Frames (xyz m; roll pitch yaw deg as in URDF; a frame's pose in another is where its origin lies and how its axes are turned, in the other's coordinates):
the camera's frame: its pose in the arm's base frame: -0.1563 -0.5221 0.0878 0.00 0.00 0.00
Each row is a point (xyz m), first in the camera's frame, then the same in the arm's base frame.
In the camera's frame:
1: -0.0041 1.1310 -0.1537
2: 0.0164 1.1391 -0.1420
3: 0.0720 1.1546 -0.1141
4: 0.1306 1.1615 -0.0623
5: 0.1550 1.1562 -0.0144
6: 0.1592 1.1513 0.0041
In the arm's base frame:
1: -0.1604 0.6089 -0.0659
2: -0.1399 0.6170 -0.0542
3: -0.0843 0.6325 -0.0263
4: -0.0257 0.6394 0.0255
5: -0.0013 0.6341 0.0734
6: 0.0029 0.6292 0.0919

